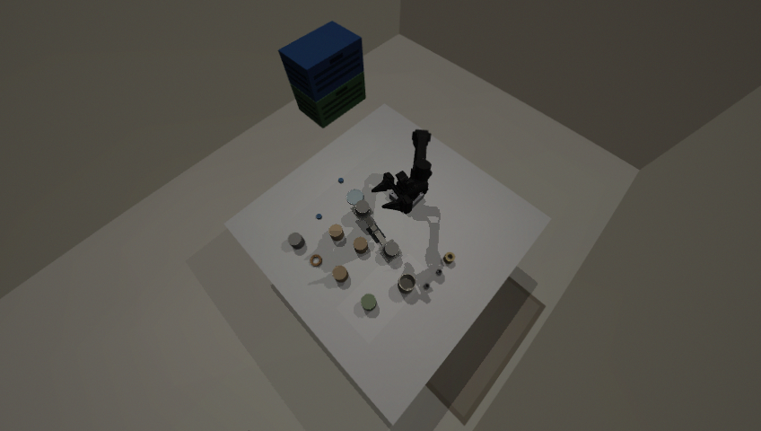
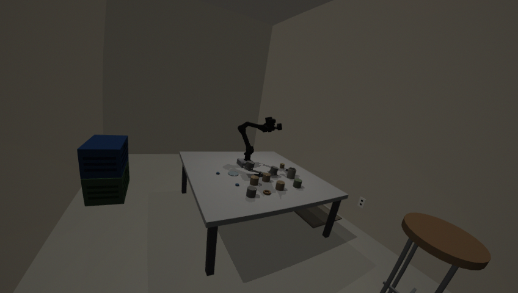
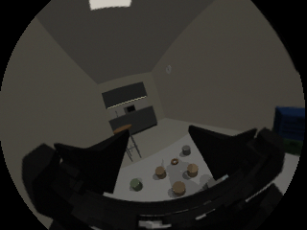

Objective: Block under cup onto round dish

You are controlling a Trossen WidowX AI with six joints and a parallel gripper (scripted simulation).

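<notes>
Right now my gripper tip is 20 mm past the balance, 50 mm to the left of it and 450 mm above it.
</notes>
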